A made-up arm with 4 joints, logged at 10 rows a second.
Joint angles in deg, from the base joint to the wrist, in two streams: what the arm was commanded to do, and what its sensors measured. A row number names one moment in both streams.
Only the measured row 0 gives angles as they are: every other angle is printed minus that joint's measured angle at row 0.
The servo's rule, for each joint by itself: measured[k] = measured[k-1] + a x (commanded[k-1-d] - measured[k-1]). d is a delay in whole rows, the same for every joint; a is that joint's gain. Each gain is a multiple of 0.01, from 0.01 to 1. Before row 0 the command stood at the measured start. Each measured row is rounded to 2 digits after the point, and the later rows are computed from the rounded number. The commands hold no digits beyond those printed.
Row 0, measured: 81.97 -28.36 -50.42 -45.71
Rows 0 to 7, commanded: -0.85 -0.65 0.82 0.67; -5.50 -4.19 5.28 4.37; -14.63 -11.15 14.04 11.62; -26.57 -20.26 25.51 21.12; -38.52 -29.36 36.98 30.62; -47.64 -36.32 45.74 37.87; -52.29 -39.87 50.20 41.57; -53.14 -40.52 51.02 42.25
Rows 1 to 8, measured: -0.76 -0.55 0.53 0.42; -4.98 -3.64 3.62 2.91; -13.57 -10.02 10.39 8.40; -25.14 -18.72 20.22 16.41; -37.05 -27.76 31.11 25.36; -46.48 -35.04 40.62 33.24; -51.65 -39.15 46.85 38.49; -52.98 -40.31 49.56 40.86
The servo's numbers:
d 0
a 0.89 0.85 0.65 0.63

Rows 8 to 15, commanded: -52.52 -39.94 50.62 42.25; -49.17 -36.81 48.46 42.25; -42.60 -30.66 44.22 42.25; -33.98 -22.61 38.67 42.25; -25.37 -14.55 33.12 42.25; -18.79 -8.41 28.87 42.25; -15.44 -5.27 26.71 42.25; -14.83 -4.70 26.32 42.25
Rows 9 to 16, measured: -52.57 -40.00 50.25 41.74; -49.54 -37.29 49.09 42.06; -43.36 -31.65 45.92 42.18; -35.01 -23.97 41.21 42.22; -26.43 -15.96 35.95 42.24; -19.63 -9.54 31.35 42.25; -15.90 -5.91 28.33 42.25; -14.95 -4.88 27.02 42.25
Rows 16 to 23, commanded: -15.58 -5.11 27.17 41.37; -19.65 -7.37 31.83 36.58; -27.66 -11.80 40.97 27.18; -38.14 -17.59 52.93 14.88; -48.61 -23.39 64.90 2.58; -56.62 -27.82 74.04 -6.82; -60.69 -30.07 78.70 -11.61; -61.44 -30.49 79.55 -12.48
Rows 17 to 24, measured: -15.51 -5.08 27.12 41.70; -19.19 -7.03 30.18 38.47; -26.73 -11.08 37.19 31.36; -36.88 -16.61 47.42 20.98; -47.32 -22.37 58.78 9.39; -55.60 -27.00 68.70 -0.82; -60.13 -29.61 75.20 -7.62; -61.30 -30.36 78.03 -10.68
